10 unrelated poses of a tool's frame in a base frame.
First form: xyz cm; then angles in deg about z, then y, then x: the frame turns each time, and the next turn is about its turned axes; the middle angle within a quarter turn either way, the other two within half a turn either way.
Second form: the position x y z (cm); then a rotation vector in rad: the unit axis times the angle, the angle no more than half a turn. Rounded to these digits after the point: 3 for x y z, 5 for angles.
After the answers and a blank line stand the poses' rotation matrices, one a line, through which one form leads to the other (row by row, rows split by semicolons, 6 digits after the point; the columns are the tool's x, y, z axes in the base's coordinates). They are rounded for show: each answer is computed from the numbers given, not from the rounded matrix.
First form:
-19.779 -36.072 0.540 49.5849 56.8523 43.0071
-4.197 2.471 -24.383 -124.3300 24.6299 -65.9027
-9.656 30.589 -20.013 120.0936 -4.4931 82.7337
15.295 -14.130 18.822 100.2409 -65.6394 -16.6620
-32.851 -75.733 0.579 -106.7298 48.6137 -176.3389
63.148 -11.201 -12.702 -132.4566 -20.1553 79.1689
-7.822 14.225 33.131 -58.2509 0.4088 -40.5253
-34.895 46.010 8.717 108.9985 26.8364 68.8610
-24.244 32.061 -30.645 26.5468 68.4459 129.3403
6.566 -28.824 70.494 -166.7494 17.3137 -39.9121
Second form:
-19.779 -36.072 0.540 0.22803 1.14568 0.39386
-4.197 2.471 -24.383 -0.21872 1.34716 -1.63267
-9.656 30.589 -20.013 0.91921 1.44265 1.71492
15.295 -14.130 18.822 0.77515 -1.01649 1.36623
-32.851 -75.733 0.579 -1.38226 1.91597 0.57609
63.148 -11.201 -12.702 0.32635 -1.58417 -1.63699
-7.822 14.225 33.131 -0.64071 0.36515 -0.96994
-34.895 46.010 8.717 0.38346 1.31034 1.35272
-24.244 32.061 -30.645 1.65374 0.99837 -1.01747
6.566 -28.824 70.494 0.29057 1.00517 -2.62277

0.354501 -0.186516 0.916264; 0.416315 0.908905 0.023946; -0.837264 0.372966 0.399857
-0.512649 0.551715 0.657876; -0.750671 0.083908 -0.655327; -0.416755 -0.829801 0.371141
-0.499873 -0.070468 0.863227; 0.862548 -0.130655 0.488814; 0.078339 0.988920 0.126092
-0.073333 -0.989188 -0.126999; 0.405907 0.086714 -0.909791; 0.910968 -0.118268 0.395159
-0.190313 -0.941928 0.276683; -0.633149 0.333152 0.698665; -0.750269 -0.042216 -0.659783
-0.633694 0.367091 -0.680938; -0.692608 0.122840 0.710777; 0.344566 0.922038 0.176407
0.526187 0.643936 0.555404; -0.850339 0.403917 0.337305; -0.007135 -0.649767 0.760100
-0.290482 -0.478062 0.828901; 0.843693 0.280728 0.457574; -0.451445 0.832255 0.321791
0.328647 0.926794 -0.181782; 0.164192 -0.245609 -0.955362; -0.930071 0.284129 -0.232891
-0.929273 0.361673 -0.075129; -0.218825 -0.702842 -0.676852; -0.297603 -0.612540 0.732275

